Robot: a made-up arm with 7 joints. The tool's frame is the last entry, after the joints.
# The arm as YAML. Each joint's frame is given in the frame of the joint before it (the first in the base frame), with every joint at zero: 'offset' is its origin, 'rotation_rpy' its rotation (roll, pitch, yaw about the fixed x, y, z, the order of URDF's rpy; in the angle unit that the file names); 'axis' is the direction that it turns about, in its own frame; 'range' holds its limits. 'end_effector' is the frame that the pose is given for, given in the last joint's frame.
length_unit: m
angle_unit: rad
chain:
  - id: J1
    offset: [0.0, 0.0, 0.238]
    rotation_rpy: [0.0, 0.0, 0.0]
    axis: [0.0, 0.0, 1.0]
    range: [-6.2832, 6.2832]
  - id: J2
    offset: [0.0, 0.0, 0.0]
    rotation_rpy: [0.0, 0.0, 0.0]
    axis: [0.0, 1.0, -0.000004]
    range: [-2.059, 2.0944]
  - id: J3
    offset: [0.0, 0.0, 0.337]
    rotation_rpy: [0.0, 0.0, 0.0]
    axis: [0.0, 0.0, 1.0]
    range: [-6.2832, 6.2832]
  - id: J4
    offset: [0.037, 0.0, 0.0]
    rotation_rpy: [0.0, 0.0, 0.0]
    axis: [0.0, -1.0, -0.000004]
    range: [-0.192, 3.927]
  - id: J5
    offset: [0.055, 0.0, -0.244]
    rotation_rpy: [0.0, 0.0, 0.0]
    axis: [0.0, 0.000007, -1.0]
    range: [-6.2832, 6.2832]
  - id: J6
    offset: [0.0, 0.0, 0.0]
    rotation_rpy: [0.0, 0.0, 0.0]
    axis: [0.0, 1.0, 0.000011]
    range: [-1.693, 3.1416]
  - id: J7
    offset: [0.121, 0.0, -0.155]
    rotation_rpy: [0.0, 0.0, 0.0]
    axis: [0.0, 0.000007, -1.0]
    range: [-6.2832, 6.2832]
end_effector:
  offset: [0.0, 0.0, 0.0]
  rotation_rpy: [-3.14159, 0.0, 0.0]
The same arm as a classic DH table. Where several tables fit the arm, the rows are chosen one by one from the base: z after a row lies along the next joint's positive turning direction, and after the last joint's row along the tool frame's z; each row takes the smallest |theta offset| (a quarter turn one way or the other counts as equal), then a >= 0, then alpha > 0; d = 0 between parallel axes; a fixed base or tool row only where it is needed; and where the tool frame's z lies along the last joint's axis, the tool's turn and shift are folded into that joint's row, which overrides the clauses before.
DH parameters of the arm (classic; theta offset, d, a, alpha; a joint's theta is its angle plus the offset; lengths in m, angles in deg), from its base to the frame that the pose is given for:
J1: 0.00 0.2380 0.0000 -90.00
J2: 0.00 0.0000 0.0000 90.00
J3: 0.00 0.3370 0.0370 90.00
J4: 0.00 0.0000 0.0550 90.00
J5: 0.00 0.2440 0.0000 90.00
J6: 0.00 0.0000 0.1210 -90.00
J7: 0.00 0.1550 0.0000 0.00
Joint limits (deg, base to tool): -360.00..360.00 -117.97..120.00 -360.00..360.00 -11.00..225.00 -360.00..360.00 -97.00..180.00 -360.00..360.00

